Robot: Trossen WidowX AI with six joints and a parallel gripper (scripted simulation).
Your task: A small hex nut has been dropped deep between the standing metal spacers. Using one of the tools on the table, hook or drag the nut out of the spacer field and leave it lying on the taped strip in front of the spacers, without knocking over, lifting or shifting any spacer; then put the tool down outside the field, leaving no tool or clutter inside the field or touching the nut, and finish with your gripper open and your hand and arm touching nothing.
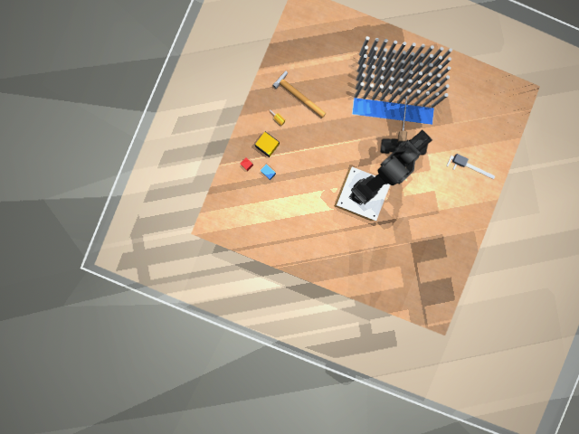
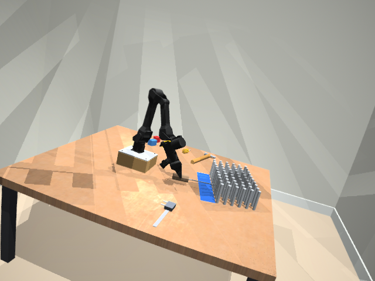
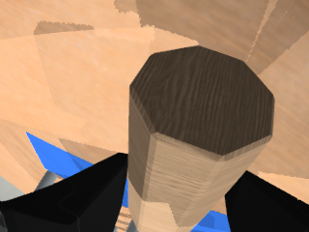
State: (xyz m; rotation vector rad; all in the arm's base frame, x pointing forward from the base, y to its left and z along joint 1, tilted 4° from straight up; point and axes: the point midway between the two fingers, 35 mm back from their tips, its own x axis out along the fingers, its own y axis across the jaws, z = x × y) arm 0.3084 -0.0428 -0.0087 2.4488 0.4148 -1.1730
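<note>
My gripper tip is now 120 mm short of the blue taped strip, 110 mm to the right of it and 40 mm above it. Round my gripper tip: blue cube 450 mm behind, 440 mm to the left, 20 mm below; grey hex nut 290 mm ahead, 140 mm to the left, 30 mm below; yellow screwdriver 210 mm behind, 540 mm to the left, 20 mm below.
</note>
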